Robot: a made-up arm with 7 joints. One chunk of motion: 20 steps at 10 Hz.
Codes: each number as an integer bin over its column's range. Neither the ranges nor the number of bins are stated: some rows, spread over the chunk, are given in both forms.
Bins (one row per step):
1: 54 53 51 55 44 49 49
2: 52 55 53 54 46 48 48
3: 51 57 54 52 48 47 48
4: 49 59 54 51 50 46 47
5: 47 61 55 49 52 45 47
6: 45 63 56 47 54 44 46
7: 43 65 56 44 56 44 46
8: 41 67 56 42 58 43 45
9: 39 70 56 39 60 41 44
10: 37 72 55 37 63 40 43
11: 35 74 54 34 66 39 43
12: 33 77 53 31 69 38 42
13: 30 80 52 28 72 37 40
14: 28 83 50 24 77 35 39
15: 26 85 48 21 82 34 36
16: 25 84 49 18 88 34 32
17: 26 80 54 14 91 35 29
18: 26 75 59 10 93 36 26
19: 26 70 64 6 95 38 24
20: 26 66 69 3 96 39 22
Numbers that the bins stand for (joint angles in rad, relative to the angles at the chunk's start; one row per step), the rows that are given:
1: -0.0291 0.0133 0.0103 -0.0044 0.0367 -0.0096 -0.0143
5: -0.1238 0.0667 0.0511 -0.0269 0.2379 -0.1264 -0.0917
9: -0.2321 0.1267 0.0613 -0.0642 0.4391 -0.2431 -0.2078
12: -0.3133 0.1733 0.0307 -0.0941 0.6655 -0.3307 -0.2852
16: -0.4216 0.2200 -0.0101 -0.1427 1.1433 -0.4475 -0.6720
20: -0.4081 0.1000 0.1939 -0.1988 1.3445 -0.3015 -1.0589
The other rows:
2: -0.0562 0.0267 0.0307 -0.0082 0.0870 -0.0388 -0.0530
3: -0.0697 0.0400 0.0409 -0.0157 0.1373 -0.0680 -0.0530
4: -0.0968 0.0533 0.0409 -0.0194 0.1876 -0.0972 -0.0917
6: -0.1509 0.0800 0.0613 -0.0343 0.2882 -0.1556 -0.1304
7: -0.1780 0.0933 0.0613 -0.0456 0.3385 -0.1556 -0.1304
8: -0.2051 0.1067 0.0613 -0.0530 0.3888 -0.1847 -0.1691
10: -0.2592 0.1400 0.0511 -0.0717 0.5145 -0.2723 -0.2465
11: -0.2863 0.1533 0.0409 -0.0829 0.5900 -0.3015 -0.2465
13: -0.3539 0.1933 0.0205 -0.1054 0.7409 -0.3599 -0.3625
14: -0.3810 0.2133 0.0001 -0.1203 0.8667 -0.4183 -0.4012
15: -0.4081 0.2267 -0.0203 -0.1315 0.9924 -0.4475 -0.5173
17: -0.4081 0.1933 0.0409 -0.1577 1.2188 -0.4183 -0.7881
18: -0.4081 0.1600 0.0919 -0.1726 1.2691 -0.3891 -0.9041
19: -0.4081 0.1267 0.1429 -0.1876 1.3194 -0.3307 -0.9815

